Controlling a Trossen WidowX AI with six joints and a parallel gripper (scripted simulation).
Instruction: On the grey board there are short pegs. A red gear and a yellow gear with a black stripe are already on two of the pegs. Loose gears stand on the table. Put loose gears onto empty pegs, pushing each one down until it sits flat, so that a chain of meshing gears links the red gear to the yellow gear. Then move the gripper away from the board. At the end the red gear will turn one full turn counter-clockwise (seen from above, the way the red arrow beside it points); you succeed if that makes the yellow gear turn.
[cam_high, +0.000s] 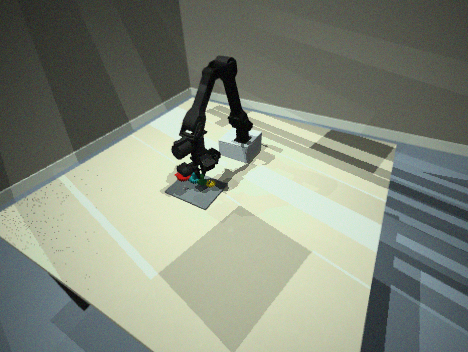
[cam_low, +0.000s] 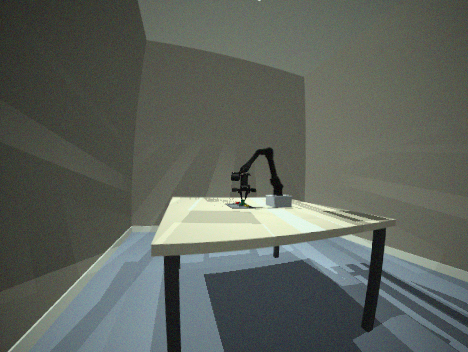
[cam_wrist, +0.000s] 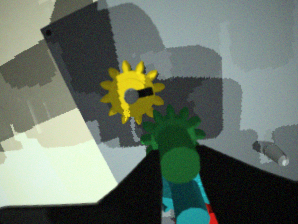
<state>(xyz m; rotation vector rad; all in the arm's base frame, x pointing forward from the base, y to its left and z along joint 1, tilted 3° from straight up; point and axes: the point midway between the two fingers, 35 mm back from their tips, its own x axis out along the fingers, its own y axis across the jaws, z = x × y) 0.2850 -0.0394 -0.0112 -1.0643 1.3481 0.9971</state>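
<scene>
My gripper tip is now 1 cm above the dark green gear. The rest, counted from my gripper tip: yellow gear (3 cm to the left, 3 cm below, 1 cm behind); teal gear (4 cm to the right, 2 cm below); red gear (10 cm to the right, 3 cm below).
</scene>
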